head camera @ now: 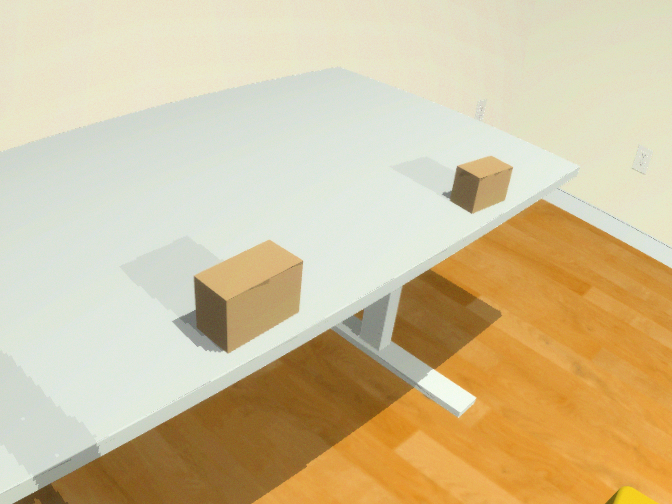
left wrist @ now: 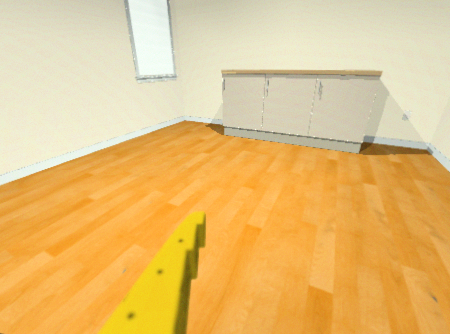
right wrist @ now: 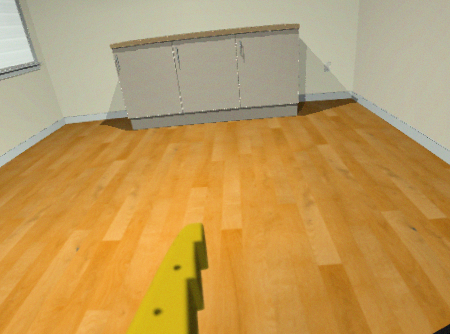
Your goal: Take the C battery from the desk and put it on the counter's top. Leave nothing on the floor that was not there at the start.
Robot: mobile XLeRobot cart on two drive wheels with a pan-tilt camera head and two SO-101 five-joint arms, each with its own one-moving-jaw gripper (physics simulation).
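Observation:
The C battery does not show in any view. The white desk (head camera: 303, 179) fills much of the head view, with two brown boxes on it that may hide what is behind them. The counter (left wrist: 300, 105) (right wrist: 210, 75), with its wood-coloured top, stands far off against the wall in both wrist views. My left gripper (left wrist: 204, 220) is fully open, with one notched yellow jaw in view, pointing out over the floor. My right gripper (right wrist: 204, 231) is also fully open, with one notched yellow jaw in view over the floor. Both are far from the counter.
The larger box (head camera: 263, 303) stands near the desk's front edge; a smaller box (head camera: 491, 187) stands near its right end. A desk foot (head camera: 445, 393) juts out over the wood floor. A yellow arm part (head camera: 629, 496) shows at the bottom right. A window (left wrist: 151, 40) is at the upper left.

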